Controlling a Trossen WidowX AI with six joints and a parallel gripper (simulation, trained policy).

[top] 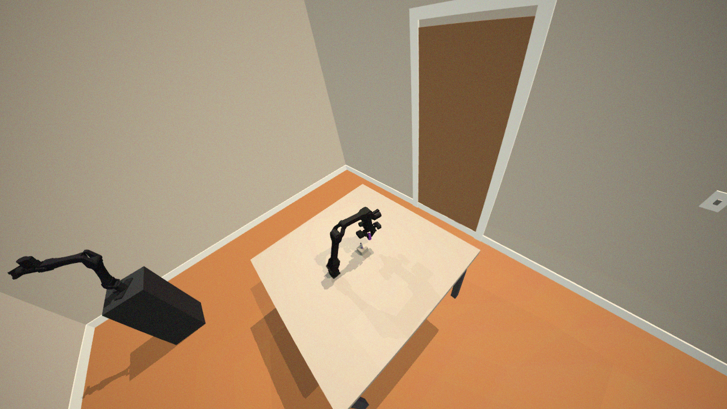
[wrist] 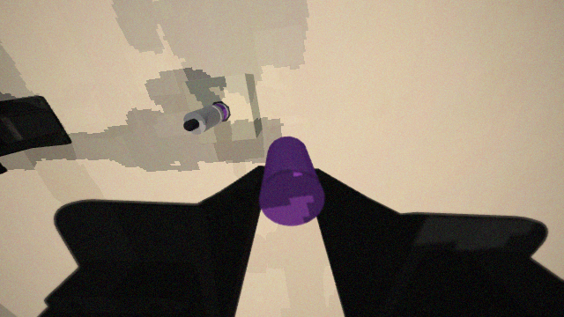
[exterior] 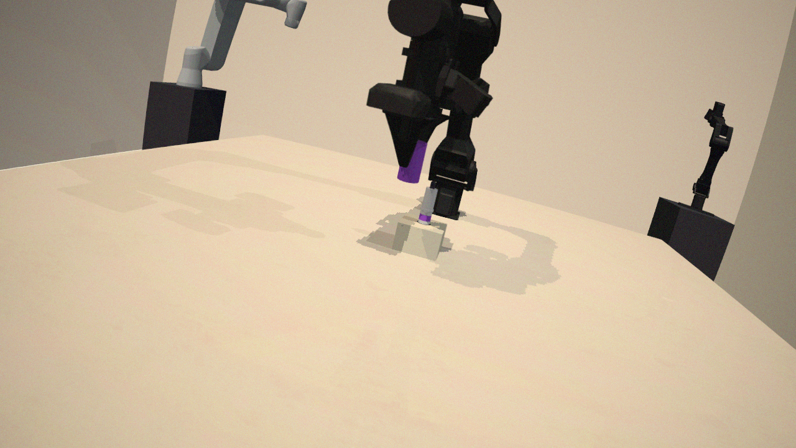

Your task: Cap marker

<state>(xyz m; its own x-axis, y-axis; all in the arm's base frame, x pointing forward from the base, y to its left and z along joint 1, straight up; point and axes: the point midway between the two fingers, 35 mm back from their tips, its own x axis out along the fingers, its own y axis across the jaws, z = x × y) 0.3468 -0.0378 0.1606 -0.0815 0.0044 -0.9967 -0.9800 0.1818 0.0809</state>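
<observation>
Now: the pale holder block 70 mm behind my gripper tip, 30 mm to the left of it and 110 mm below it. Also, from my gripper tip: purple cap (10 mm above).
</observation>
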